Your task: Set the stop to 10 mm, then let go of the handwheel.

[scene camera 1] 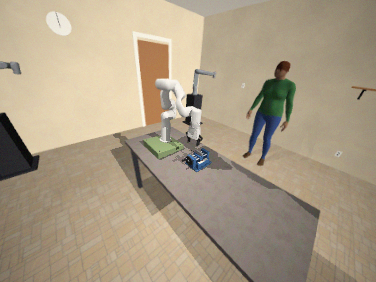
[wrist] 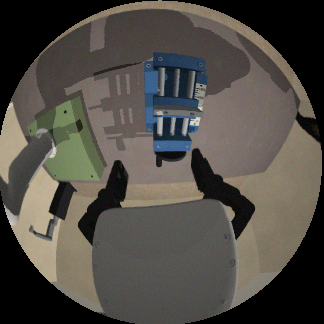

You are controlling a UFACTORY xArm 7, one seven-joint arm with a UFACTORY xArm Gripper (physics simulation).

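Frame: origin at the arm's base, x right, y ahead, z up, level; metres.
Where they show: gripper, between the fingertips: (scene camera 1: 193, 144) (wrist: 156, 162); arm's base, origin of its link: (scene camera 1: 165, 139) (wrist: 45, 142).
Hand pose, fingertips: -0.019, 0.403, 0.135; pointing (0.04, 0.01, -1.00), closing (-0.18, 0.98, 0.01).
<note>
Each offset is from my fingertips to the centre of the thing, as dx, dy, dz. "spot": to the spot under its first point. Level surfaces: height alone.
The blue stop device (scene camera 1: 198, 160) (wrist: 177, 59) sits on the table, with metal rods running through it. Its grey-topped stop block @[-0.039, +0.044, -0.103] (wrist: 175, 111) stands between the two end plates, beside a white scale @[spot: -0.065, +0.100, -0.138] (wrist: 200, 95) whose marks are too small to read. The black handwheel @[spot: +0.067, +0.038, -0.084] (wrist: 171, 156) with a small handle knob @[+0.102, +0.011, -0.113] (wrist: 159, 160) is at the lower end of the device in the wrist view, partly hidden under the end plate. My gripper (scene camera 1: 194, 140) (wrist: 156, 162) is open and empty, above the table near the device, its fingers spread wide apart and not touching the handwheel.
The green base plate (scene camera 1: 159, 149) (wrist: 82, 157) of the arm lies beside the device on the table @[dz -0.193] (scene camera 1: 235, 210) (wrist: 240, 135). A person in a green top (scene camera 1: 278, 97) stands behind the table. Another grey arm on a black stand (scene camera 1: 194, 106) is behind the robot.
</note>
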